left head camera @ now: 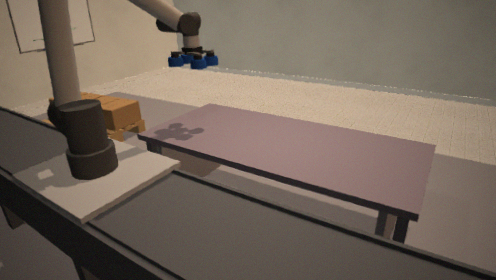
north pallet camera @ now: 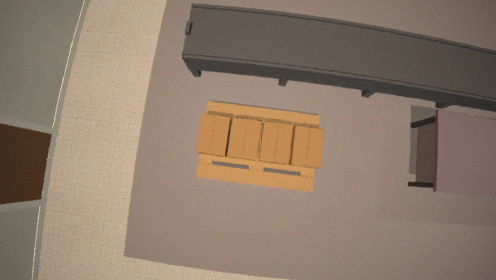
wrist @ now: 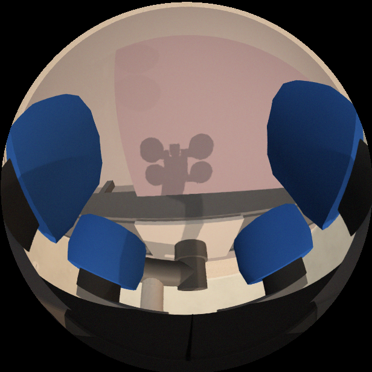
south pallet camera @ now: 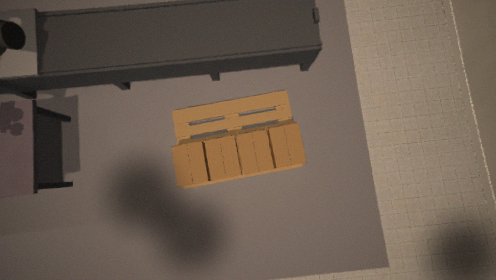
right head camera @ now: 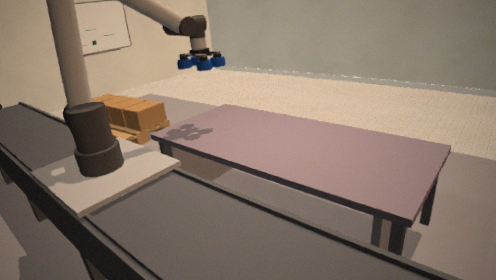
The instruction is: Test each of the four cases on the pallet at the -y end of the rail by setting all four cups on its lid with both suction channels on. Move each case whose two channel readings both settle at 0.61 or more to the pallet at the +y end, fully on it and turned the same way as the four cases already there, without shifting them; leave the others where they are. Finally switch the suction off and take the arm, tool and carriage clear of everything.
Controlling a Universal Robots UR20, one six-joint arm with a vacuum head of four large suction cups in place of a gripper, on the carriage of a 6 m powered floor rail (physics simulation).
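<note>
My gripper, a head of four blue cups, hangs high above one end of the table, cups down, with nothing on them; it is open. In the south pallet camera, four brown cases stand in a row along one long side of a wooden pallet. In the north pallet camera, four similar cases stand in a row on another pallet. Suction readings do not show.
A mauve table stands beside the rail, between the pallets. The arm's base stands on the pale carriage. The cups' shadow lies on the table.
</note>
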